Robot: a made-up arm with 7 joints.
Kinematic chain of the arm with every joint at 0, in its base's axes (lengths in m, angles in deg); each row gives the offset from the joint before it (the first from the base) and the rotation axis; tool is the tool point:
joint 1: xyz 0 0 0.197 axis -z
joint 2: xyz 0.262 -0.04 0 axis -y
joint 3: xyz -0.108 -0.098 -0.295 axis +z
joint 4: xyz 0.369 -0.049 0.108 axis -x
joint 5: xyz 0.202 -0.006 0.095 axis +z
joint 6: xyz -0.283 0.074 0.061 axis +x
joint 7: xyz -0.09 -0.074 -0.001 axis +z
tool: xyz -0.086 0.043 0
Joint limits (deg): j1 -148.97..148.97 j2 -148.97..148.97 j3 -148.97..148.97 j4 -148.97..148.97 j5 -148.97..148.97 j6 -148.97..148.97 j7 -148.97..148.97
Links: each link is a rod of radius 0.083 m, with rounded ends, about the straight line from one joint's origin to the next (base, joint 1, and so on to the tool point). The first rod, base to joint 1, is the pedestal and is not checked.
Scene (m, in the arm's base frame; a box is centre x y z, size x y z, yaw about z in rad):
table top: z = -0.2
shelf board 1: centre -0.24 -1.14 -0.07 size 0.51 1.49 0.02 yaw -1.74
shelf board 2: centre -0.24 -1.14 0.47 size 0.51 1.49 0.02 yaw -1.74
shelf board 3: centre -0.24 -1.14 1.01 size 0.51 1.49 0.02 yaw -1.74
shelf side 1: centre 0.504 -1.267 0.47 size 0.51 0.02 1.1 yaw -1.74
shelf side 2: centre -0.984 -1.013 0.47 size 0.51 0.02 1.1 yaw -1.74
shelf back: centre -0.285 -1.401 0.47 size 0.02 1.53 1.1 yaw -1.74
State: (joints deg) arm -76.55 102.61 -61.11 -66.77 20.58 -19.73 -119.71
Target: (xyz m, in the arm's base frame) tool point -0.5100 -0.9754 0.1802
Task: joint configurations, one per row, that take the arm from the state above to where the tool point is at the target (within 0.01 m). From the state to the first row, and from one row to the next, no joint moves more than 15 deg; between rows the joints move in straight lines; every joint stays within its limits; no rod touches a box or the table.
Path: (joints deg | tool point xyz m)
1: -63.90 101.98 -56.14 -78.67 8.22 -28.04 -116.30 | 0.6173 0.1769 0.1005
2: -51.24 101.34 -51.16 -90.56 -4.13 -36.36 -112.89 | 0.6223 -0.0015 0.1208
3: -38.59 100.71 -46.19 -102.46 -16.49 -44.67 -109.49 | 0.5993 -0.1843 0.1410
4: -25.93 100.08 -41.22 -114.35 -28.85 -52.98 -106.08 | 0.5479 -0.3651 0.1707
5: -13.28 99.45 -36.24 -126.25 -41.20 -61.30 -102.67 | 0.4677 -0.5340 0.2190
6: -3.17 101.92 -41.28 -126.58 -54.87 -53.04 -98.17 | 0.3370 -0.6791 0.2054
7: 6.94 104.40 -46.32 -126.92 -68.53 -44.79 -93.67 | 0.1847 -0.7978 0.1940
8: 17.05 106.88 -51.36 -127.26 -82.19 -36.54 -89.18 | 0.0175 -0.8877 0.1852
9: 27.16 109.35 -56.40 -127.59 -95.86 -28.28 -84.68 | -0.1580 -0.9474 0.1794
10: 37.26 111.83 -61.44 -127.93 -109.52 -20.03 -80.18 | -0.3356 -0.9766 0.1774
11: 47.37 114.30 -66.48 -128.27 -123.18 -11.78 -75.68 | -0.5099 -0.9754 0.1802

